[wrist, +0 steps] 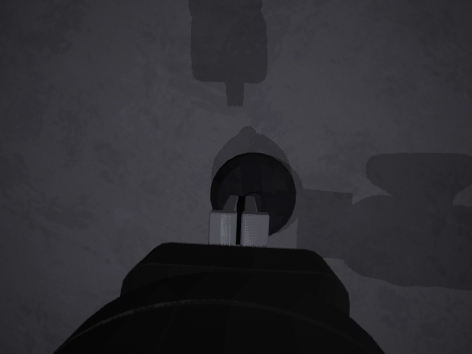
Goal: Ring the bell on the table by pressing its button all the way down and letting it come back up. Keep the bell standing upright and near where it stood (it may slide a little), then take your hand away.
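Frame: origin at the arm's base, x ahead, y left, z up, level; metres.
Seen in the pictures: gripper, between the fingertips: (241,212).
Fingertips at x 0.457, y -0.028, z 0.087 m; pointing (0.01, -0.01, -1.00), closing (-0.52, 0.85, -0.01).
Observation:
A point is followed by its place in that frame.
The bell (255,172) {y -0.032, x 0.433, z 0.018 m} is a dark round dome standing upright on the grey table, seen from above near the middle of the wrist view. Its lower part is hidden behind the fingers. A small part of a rounded shape, perhaps its button, shows just above the fingertips; the rest is hidden. My gripper (241,212) {y -0.028, x 0.458, z 0.087 m} is shut and empty, with its two pale fingers together. The fingertips are over the near half of the bell, left of its middle. The shadow of the fingers is apart from the bell's shadow, so the gripper is above the bell.
The grey table (100,150) {y -0.178, x 0.505, z -0.021 m} lies under the bell. Shadows of the arm and gripper fall on it at the top middle and at the right. The bell's own shadow, with a small knob at its top, falls just beyond the bell.

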